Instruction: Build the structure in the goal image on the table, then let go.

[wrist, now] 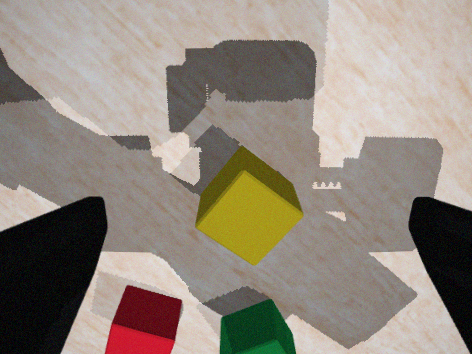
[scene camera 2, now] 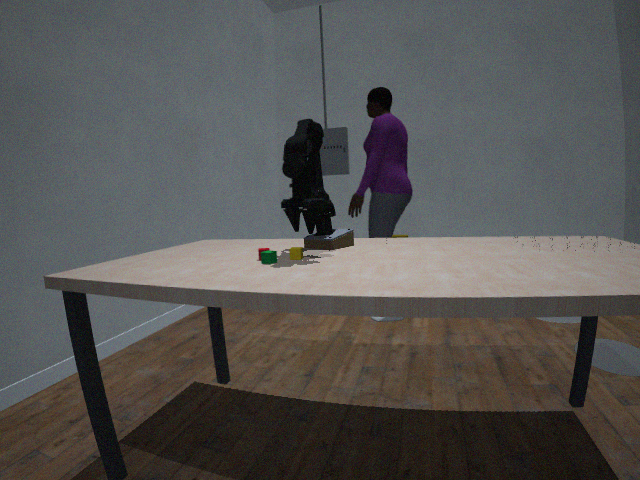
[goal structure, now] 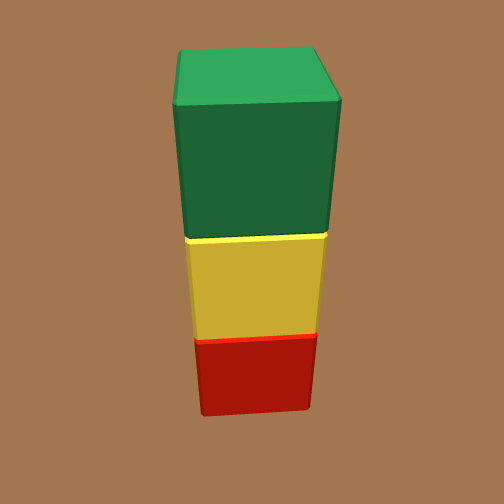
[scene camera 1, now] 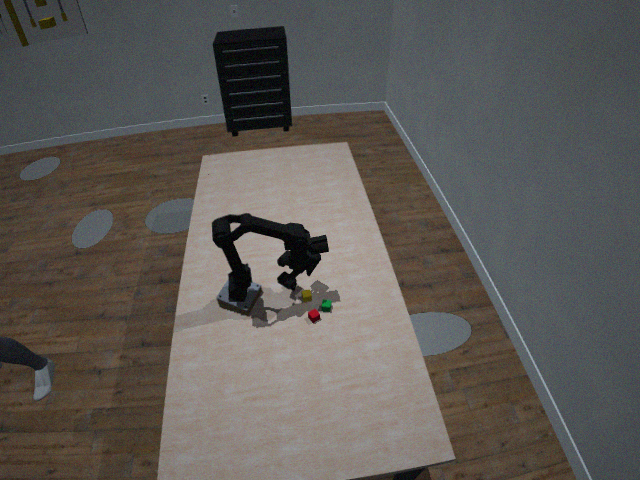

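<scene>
A yellow cube stands on the table, turned cornerwise to the fingers in the wrist view. A green cube and a red cube stand apart from it on the table; both are cut off at the lower edge of the wrist view. My gripper is open and empty, pointing down above the table, with the yellow cube showing between its fingertips in the wrist view.
The arm's base stands on the table, left of the cubes in scene camera 1. A person stands beyond the table in scene camera 2. A black drawer cabinet stands by the far wall.
</scene>
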